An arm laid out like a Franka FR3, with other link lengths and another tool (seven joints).
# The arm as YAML. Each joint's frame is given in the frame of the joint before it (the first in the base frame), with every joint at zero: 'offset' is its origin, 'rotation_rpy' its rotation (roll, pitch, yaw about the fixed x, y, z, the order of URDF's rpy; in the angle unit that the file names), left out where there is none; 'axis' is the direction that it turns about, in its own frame. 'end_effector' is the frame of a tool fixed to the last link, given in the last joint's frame.
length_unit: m
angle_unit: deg
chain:
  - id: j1
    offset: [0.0, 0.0, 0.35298]
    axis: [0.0, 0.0, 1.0]
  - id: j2
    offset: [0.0, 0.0, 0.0]
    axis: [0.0, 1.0, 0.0]
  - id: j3
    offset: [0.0, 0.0, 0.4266]
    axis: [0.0, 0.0, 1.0]
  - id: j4
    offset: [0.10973, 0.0, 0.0]
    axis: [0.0, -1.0, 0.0]
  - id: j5
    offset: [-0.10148, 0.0, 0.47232]
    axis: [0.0, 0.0, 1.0]
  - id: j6
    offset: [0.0, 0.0, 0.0]
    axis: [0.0, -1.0, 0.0]
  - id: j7
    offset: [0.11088, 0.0, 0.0]
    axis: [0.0, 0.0, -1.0]
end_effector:
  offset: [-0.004, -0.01, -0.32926]
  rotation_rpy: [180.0, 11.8, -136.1]
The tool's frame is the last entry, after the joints.
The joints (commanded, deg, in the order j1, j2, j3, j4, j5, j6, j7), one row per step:
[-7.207, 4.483, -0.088, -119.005, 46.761, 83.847, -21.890]
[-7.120, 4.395, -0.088, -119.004, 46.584, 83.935, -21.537]
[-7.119, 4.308, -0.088, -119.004, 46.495, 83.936, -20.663]
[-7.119, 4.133, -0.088, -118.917, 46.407, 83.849, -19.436]
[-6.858, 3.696, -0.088, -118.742, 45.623, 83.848, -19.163]
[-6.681, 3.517, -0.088, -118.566, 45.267, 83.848, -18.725]
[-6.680, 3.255, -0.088, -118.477, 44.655, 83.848, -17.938]
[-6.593, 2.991, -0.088, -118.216, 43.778, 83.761, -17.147]
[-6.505, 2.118, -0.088, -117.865, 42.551, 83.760, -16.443]
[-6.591, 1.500, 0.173, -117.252, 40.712, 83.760, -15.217]
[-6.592, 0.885, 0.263, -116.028, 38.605, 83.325, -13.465]
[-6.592, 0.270, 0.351, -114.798, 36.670, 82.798, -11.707]
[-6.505, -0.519, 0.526, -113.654, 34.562, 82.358, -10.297]
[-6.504, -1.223, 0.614, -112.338, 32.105, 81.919, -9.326]
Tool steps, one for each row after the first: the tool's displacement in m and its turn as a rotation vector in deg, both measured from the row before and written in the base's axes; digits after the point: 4 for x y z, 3 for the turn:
[-0.0003, 0.0000, 0.0000, -0.331, 0.149, -0.049]
[-0.0004, -0.0003, 0.0006, -0.408, 0.599, -0.399]
[-0.0003, -0.0003, 0.0022, -0.518, 0.753, -0.531]
[-0.0017, -0.0007, 0.0025, -0.830, -0.316, 0.543]
[-0.0003, 0.0001, 0.0016, -0.505, 0.016, 0.134]
[-0.0011, -0.0025, 0.0010, -0.853, 0.305, -0.101]
[-0.0013, -0.0028, 0.0015, -1.065, 0.212, 0.160]
[-0.0011, -0.0046, 0.0063, -1.457, -0.580, 0.313]
[-0.0009, -0.0067, 0.0040, -2.192, -0.174, 0.348]
[0.0007, -0.0088, 0.0085, -2.562, -0.109, 0.225]
[0.0007, -0.0082, 0.0095, -2.422, -0.097, 0.076]
[-0.0002, -0.0077, 0.0100, -2.523, -0.495, 0.393]
[0.0010, -0.0115, 0.0098, -2.721, -0.847, 0.543]

